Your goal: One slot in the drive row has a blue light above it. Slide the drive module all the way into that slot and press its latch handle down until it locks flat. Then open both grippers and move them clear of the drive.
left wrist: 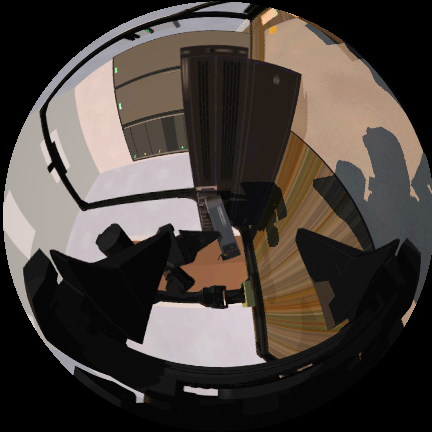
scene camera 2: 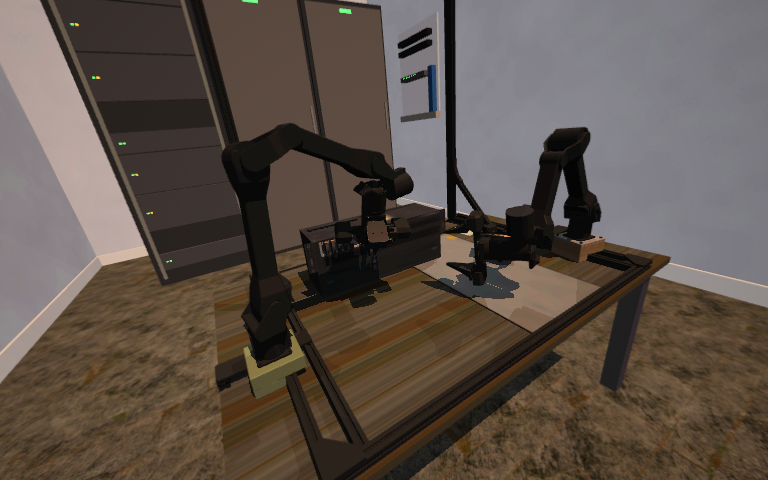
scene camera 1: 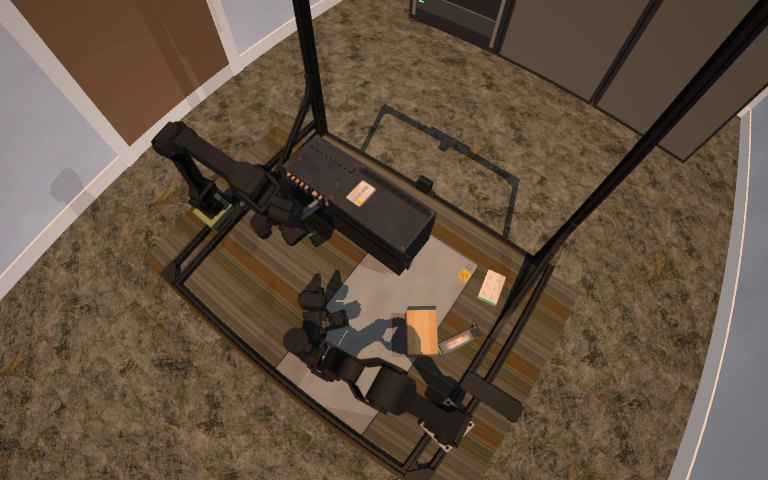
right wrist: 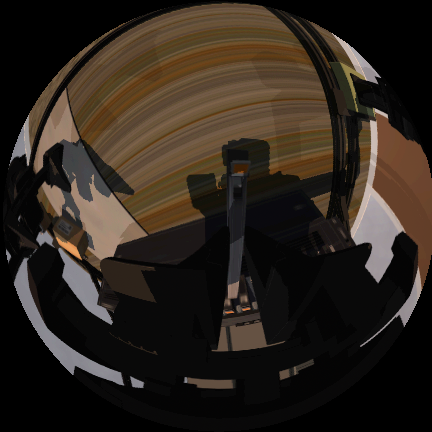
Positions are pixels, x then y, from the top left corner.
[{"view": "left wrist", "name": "my left gripper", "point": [235, 236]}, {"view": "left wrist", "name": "my right gripper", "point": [218, 233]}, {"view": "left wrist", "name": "drive module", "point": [226, 240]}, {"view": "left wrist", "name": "grey mat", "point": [338, 115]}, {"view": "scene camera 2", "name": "my left gripper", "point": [444, 248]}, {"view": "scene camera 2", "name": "grey mat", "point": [529, 298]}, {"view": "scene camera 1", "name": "my left gripper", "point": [320, 280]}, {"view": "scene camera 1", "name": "my right gripper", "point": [295, 218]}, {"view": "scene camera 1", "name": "grey mat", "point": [375, 298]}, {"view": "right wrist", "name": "my left gripper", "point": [53, 213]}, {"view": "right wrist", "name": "my right gripper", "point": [235, 232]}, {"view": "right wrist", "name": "drive module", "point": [237, 164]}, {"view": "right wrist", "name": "grey mat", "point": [91, 204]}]
